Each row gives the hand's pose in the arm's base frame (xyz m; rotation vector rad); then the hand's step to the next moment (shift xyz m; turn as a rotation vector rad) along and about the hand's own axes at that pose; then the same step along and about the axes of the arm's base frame.
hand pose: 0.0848 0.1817 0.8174 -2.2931 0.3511 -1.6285
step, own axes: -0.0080 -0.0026 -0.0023 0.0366 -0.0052 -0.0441
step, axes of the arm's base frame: -0.0047 0.0051 -0.0053 -0.0297 -0.0134 0.0475
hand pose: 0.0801 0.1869 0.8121 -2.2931 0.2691 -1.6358
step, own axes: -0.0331 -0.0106 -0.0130 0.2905 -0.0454 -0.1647
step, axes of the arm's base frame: -0.0235 0.0189 -0.0216 -0.0607 -0.0761 0.3226
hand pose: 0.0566 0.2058 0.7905 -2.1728 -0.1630 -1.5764
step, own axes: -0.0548 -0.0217 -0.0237 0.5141 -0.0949 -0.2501
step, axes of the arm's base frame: -0.0469 0.0183 -0.0387 -0.0765 -0.1043 0.5649
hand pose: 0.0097 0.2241 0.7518 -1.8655 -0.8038 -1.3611
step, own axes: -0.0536 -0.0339 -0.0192 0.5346 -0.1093 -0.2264
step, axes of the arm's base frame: -0.0515 -0.0007 -0.0417 -0.0699 -0.0750 0.5818
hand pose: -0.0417 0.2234 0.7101 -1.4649 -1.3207 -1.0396
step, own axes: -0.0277 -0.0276 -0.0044 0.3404 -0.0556 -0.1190
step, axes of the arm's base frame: -0.0299 -0.0101 -0.0235 -0.0299 -0.0242 0.3628
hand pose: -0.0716 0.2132 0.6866 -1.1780 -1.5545 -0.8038
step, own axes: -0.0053 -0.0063 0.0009 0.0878 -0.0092 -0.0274
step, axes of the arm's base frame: -0.0060 -0.0027 -0.0050 -0.0039 -0.0017 0.0923
